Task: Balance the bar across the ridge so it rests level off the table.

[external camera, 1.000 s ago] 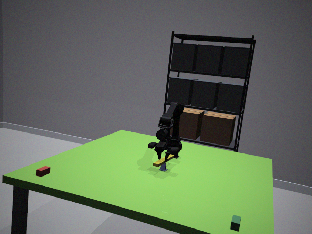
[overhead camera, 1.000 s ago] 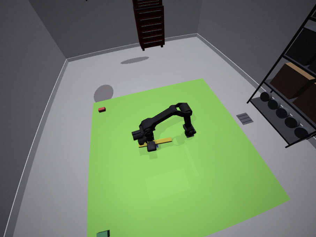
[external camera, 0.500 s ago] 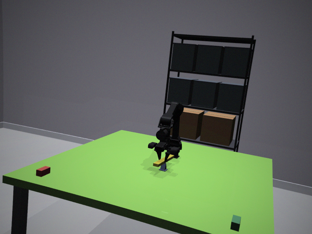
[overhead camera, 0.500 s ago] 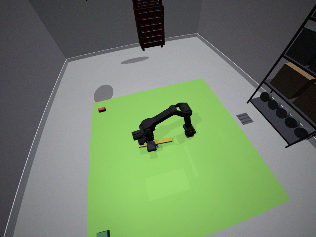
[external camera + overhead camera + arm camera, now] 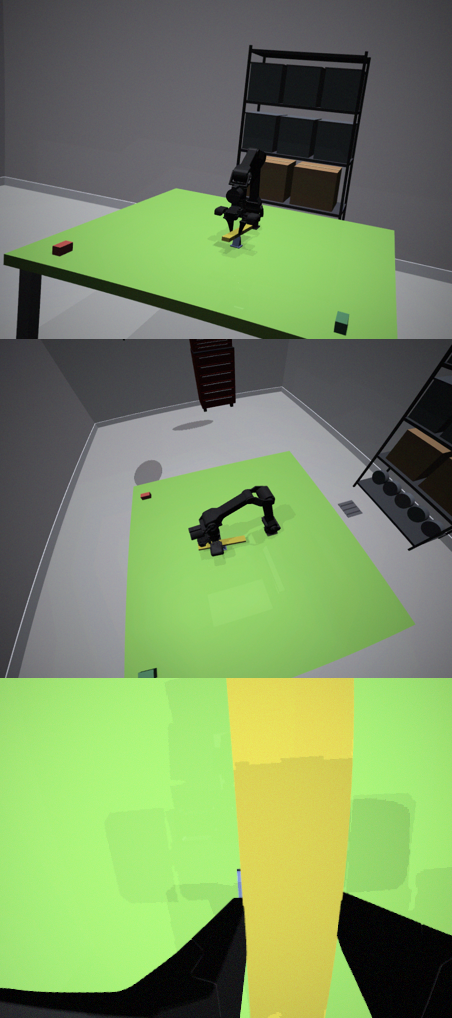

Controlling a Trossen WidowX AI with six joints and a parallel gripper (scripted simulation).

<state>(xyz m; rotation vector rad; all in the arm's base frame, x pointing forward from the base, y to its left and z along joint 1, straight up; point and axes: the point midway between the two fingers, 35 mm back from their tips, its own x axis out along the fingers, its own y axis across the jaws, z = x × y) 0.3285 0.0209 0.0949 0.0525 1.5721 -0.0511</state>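
The yellow bar lies 30 mm behind my gripper tip. The rest, counted from my gripper tip: red block 520 mm to the right, 410 mm ahead, 40 mm below; then green block 480 mm to the left, 410 mm ahead, 40 mm below.
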